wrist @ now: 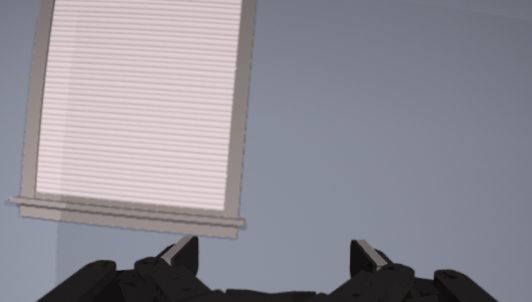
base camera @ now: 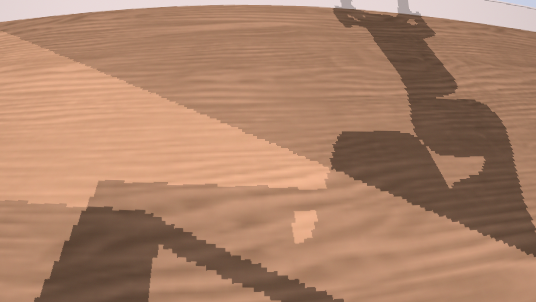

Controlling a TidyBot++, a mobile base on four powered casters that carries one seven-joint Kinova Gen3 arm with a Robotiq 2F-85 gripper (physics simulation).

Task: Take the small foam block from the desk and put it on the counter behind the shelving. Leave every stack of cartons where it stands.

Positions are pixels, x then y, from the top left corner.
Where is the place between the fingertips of my gripper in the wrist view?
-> At 273, 255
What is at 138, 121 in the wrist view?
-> A window with white blinds.
